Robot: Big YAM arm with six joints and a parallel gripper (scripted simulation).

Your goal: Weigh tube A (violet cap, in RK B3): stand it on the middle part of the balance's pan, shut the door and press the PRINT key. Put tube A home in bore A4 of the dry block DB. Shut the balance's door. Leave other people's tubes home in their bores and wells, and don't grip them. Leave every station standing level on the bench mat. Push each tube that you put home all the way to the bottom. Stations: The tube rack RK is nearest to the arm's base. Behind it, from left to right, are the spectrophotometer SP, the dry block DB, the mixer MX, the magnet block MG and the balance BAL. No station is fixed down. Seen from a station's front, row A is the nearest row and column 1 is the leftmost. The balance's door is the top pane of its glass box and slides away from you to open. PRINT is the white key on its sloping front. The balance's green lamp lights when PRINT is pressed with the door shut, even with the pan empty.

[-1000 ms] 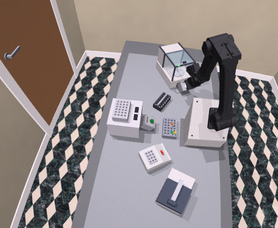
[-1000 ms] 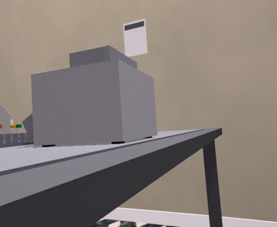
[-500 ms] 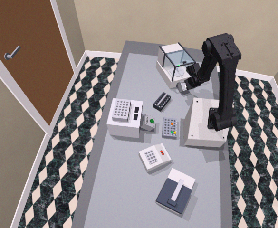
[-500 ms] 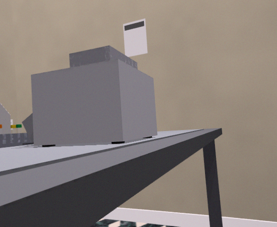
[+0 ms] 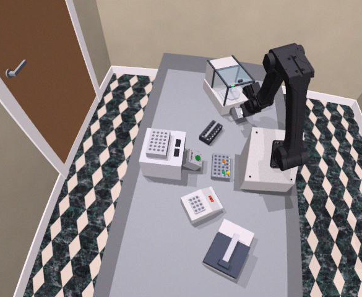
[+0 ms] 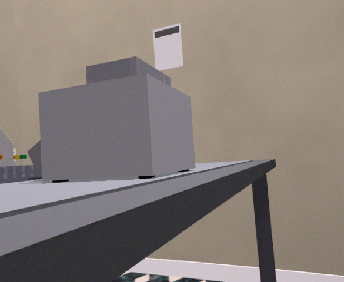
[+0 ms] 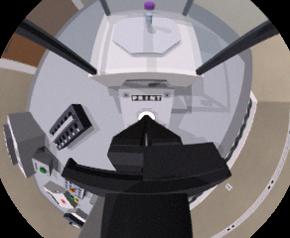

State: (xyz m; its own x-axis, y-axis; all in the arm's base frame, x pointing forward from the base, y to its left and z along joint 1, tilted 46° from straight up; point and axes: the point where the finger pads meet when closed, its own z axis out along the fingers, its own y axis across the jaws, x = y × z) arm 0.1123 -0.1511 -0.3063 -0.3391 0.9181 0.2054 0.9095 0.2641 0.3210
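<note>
My hand is 1 cm above the white PRINT key. Round my hand: tube rack RK (13 cm ahead, 31 cm to the left, 6 cm below); then black magnet block MG (17 cm ahead, 11 cm to the left, 5 cm below); then balance door (5 cm ahead, 11 cm to the right, 14 cm above).
</note>
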